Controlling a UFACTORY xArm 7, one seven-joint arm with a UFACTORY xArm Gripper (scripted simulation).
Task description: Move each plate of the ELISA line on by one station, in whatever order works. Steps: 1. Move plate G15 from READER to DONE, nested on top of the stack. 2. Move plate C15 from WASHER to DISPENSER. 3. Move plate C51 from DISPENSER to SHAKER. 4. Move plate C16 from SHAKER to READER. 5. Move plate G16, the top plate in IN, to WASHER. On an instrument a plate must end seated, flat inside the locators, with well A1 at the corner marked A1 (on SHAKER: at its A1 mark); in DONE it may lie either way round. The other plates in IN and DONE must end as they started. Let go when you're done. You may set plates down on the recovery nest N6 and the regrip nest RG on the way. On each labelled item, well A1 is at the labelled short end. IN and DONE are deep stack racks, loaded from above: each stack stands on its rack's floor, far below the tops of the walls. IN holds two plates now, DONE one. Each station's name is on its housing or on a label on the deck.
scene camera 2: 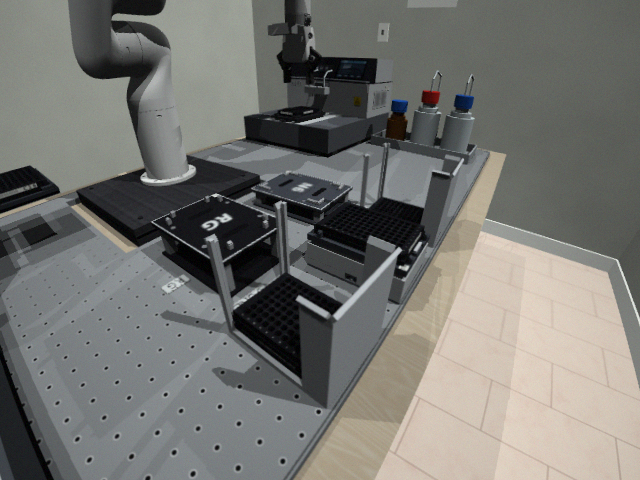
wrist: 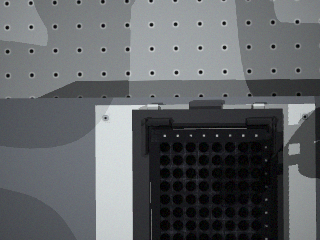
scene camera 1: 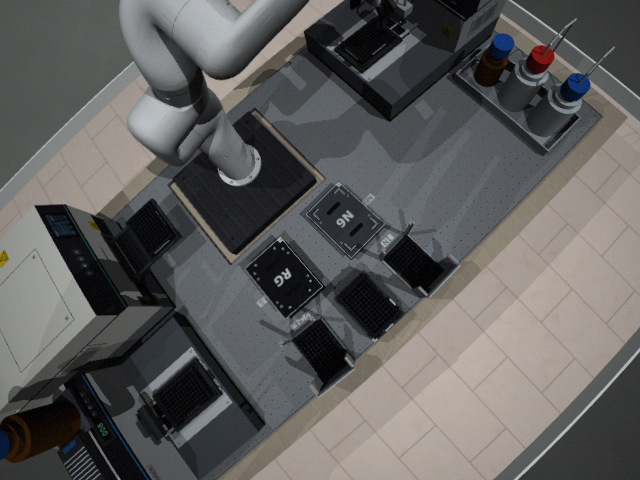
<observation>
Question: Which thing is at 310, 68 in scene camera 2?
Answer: My gripper.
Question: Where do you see a grey shaker platform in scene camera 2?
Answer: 346, 263
</observation>
